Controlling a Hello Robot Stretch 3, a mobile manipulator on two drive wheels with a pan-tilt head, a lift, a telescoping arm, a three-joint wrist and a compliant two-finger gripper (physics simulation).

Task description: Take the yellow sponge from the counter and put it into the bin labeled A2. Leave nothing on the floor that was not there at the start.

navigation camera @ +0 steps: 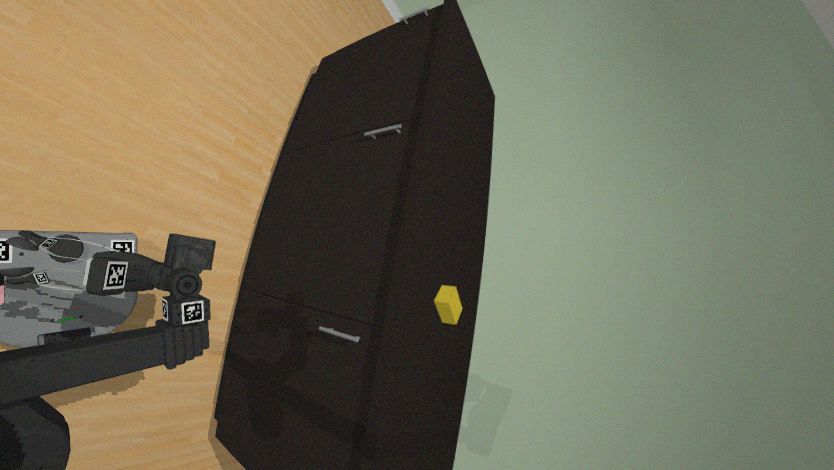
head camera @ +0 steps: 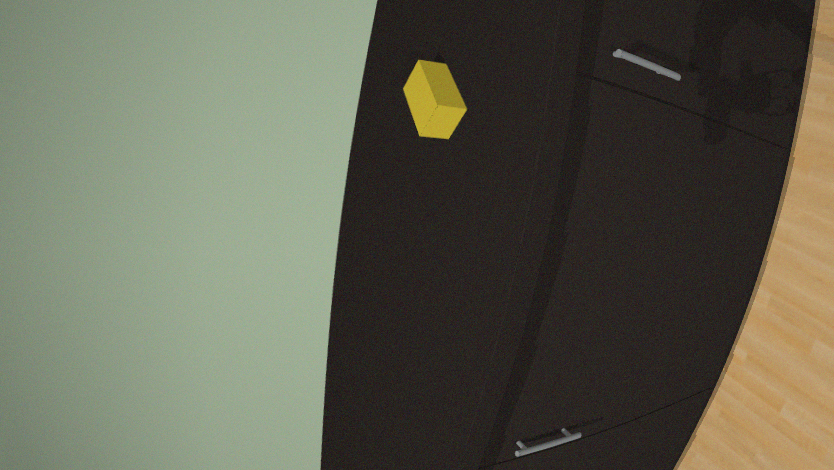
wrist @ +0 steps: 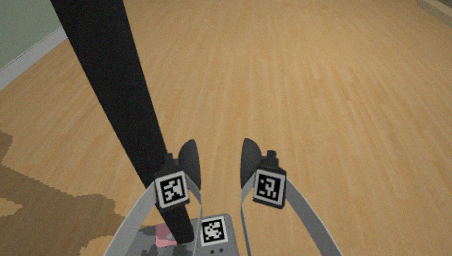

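Where they show: gripper, fingertip midpoint: [navigation camera: 6,255] [wrist: 220,156]; robot's base, link origin: [navigation camera: 66,247].
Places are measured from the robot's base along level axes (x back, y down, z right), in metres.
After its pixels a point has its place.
The yellow sponge [head camera: 434,100] @(x 0.123, y -0.955, z 0.704 m) [navigation camera: 448,305] @(x 0.124, y -0.952, z 0.703 m) is a block on the dark counter [head camera: 431,245] @(x -0.074, y -0.910, z 0.783 m) [navigation camera: 446,204] @(x -0.162, y -0.910, z 0.764 m), close to the green wall. In the head camera view it is in the upper middle; in the navigation view it is at the lower right of centre. My gripper [navigation camera: 22,255] @(x -0.010, y -0.535, z -0.067 m) [wrist: 220,156] @(x -0.010, y -0.535, z -0.067 m) is open and empty, with a gap between its two fingertips. It hangs over my base, in front of the counter and away from the sponge. The sponge does not show in the wrist view. No bin labeled A2 shows in these views.
The cabinet front below the counter has bar handles [head camera: 647,65] @(x 0.187, y -0.753, z 0.492 m) [navigation camera: 339,333] @(x 0.187, y -0.749, z 0.493 m). The green wall [head camera: 175,233] @(x -0.096, y -1.282, z 1.260 m) [navigation camera: 612,233] @(x -0.097, y -1.434, z 1.260 m) stands behind it. Wood floor [navigation camera: 145,116] @(x -0.472, y 0.000, z 0.181 m) [wrist: 325,100] @(x -0.643, y 0.000, z -0.686 m) lies before it. My black mast [wrist: 110,75] @(x 0.066, y -0.594, z -0.116 m) and grey base [wrist: 220,249] @(x -0.008, y -0.157, z -0.087 m) show in the wrist view.
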